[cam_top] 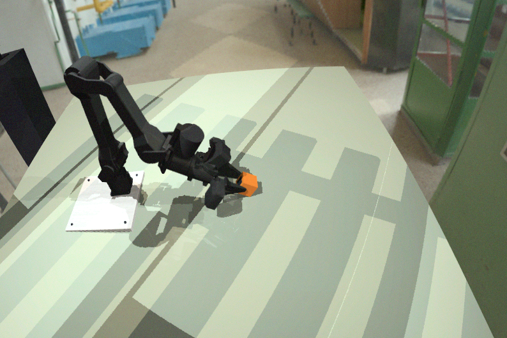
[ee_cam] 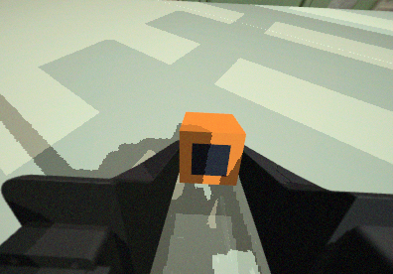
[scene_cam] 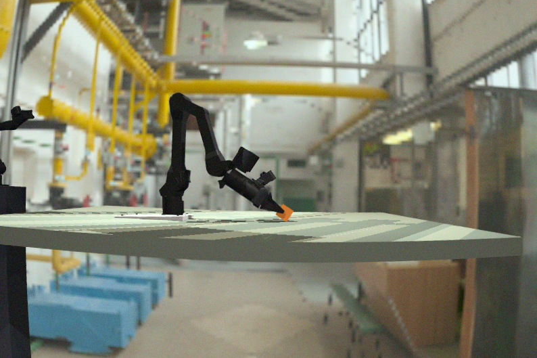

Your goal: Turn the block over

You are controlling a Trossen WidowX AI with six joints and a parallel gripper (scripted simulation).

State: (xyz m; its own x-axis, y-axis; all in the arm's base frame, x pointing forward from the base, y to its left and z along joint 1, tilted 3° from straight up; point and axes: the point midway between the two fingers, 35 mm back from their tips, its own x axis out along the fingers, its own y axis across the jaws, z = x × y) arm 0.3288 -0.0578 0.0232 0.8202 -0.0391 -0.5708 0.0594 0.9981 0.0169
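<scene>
Now: gripper tip 1 cm past the block.
</scene>
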